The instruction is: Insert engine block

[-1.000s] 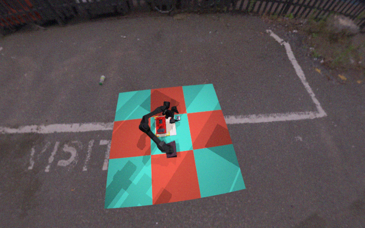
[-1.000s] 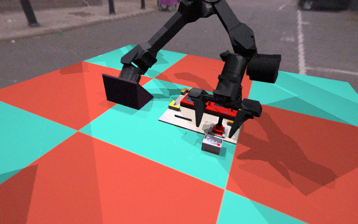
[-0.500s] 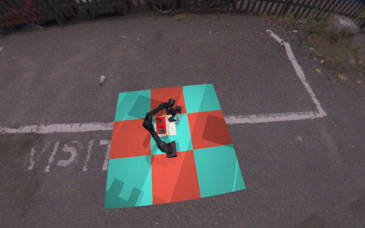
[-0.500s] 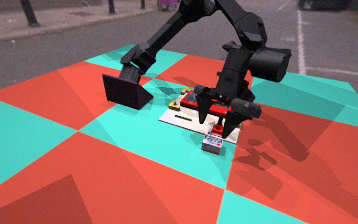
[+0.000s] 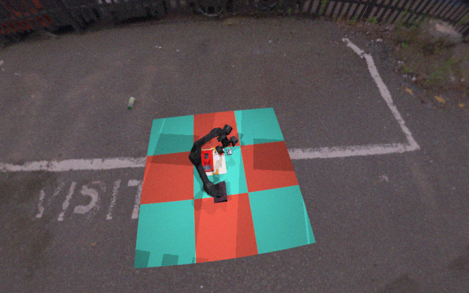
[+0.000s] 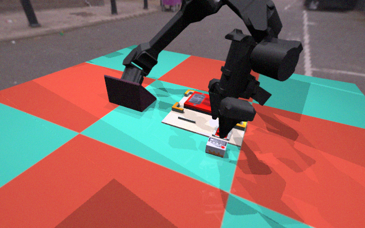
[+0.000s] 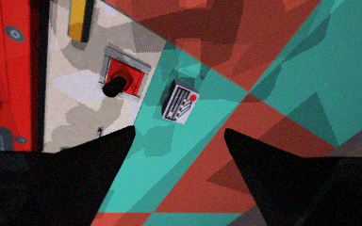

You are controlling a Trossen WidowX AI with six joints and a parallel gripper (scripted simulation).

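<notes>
Right now my gripper tip is 6 cm above the grey engine block and 1 cm short of it.
</notes>
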